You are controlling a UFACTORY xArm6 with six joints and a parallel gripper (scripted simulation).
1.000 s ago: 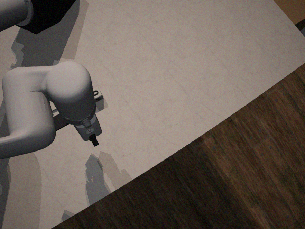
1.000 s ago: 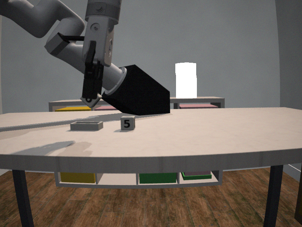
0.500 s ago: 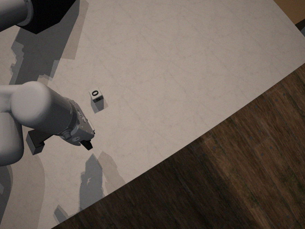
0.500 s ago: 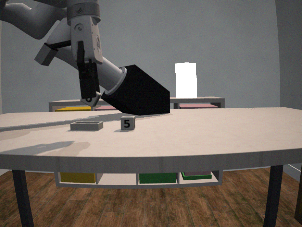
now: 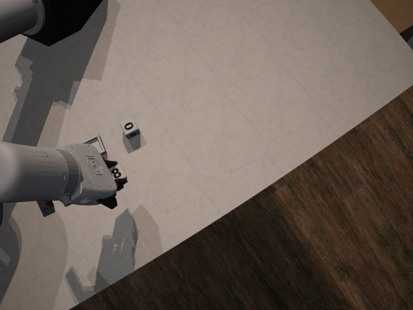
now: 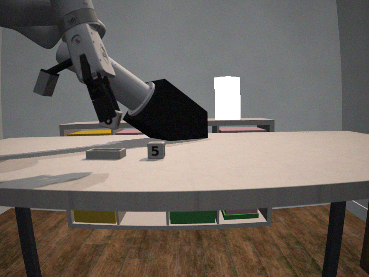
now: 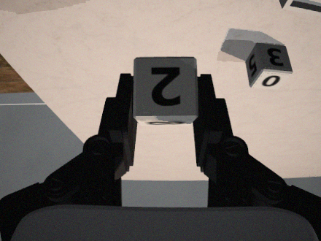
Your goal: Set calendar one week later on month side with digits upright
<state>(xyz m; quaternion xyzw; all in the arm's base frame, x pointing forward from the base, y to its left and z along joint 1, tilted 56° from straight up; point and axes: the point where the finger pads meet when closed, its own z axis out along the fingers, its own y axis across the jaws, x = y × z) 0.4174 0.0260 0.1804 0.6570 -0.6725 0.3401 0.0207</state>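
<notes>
My hand is 2 cm above the white cube and 1 cm to the right of it. The rest, counted from my hand: grey tray 11 cm behind, 9 cm below.
</notes>
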